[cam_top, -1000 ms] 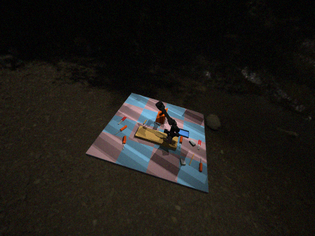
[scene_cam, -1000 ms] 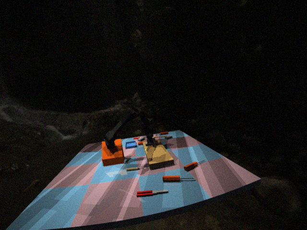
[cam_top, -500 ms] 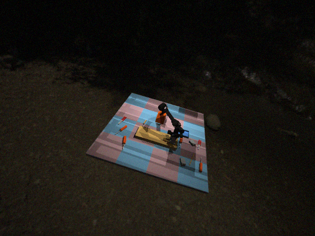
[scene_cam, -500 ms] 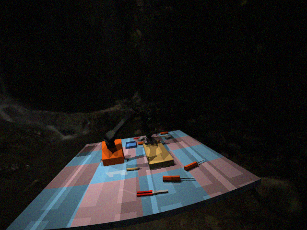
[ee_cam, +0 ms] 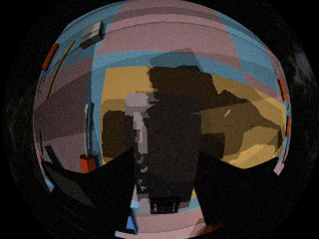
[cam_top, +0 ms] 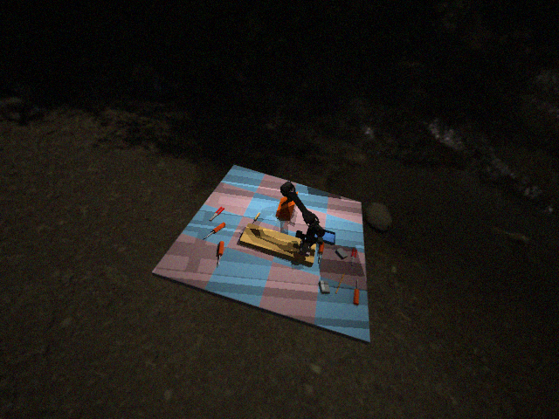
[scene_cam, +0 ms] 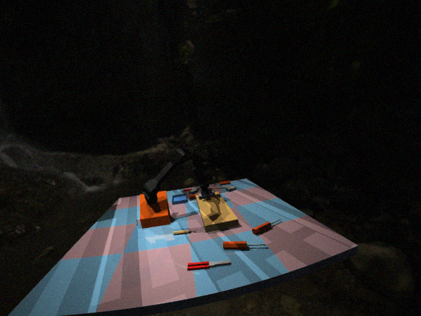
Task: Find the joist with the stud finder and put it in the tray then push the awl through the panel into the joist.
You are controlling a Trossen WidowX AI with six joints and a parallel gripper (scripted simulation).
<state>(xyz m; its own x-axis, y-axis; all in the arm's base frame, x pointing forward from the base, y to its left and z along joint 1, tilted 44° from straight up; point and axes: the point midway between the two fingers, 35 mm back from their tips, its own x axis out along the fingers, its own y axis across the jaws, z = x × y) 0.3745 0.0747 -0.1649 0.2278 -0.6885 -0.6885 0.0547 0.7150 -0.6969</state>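
Right now my gripper tip is 21 cm past the blue tray, 15 cm to the right of it and 5 cm above it. Round my gripper tip: awl: 40 cm to the right, 21 cm behind, 6 cm below; then stud finder: 2 cm behind, 2 cm above.
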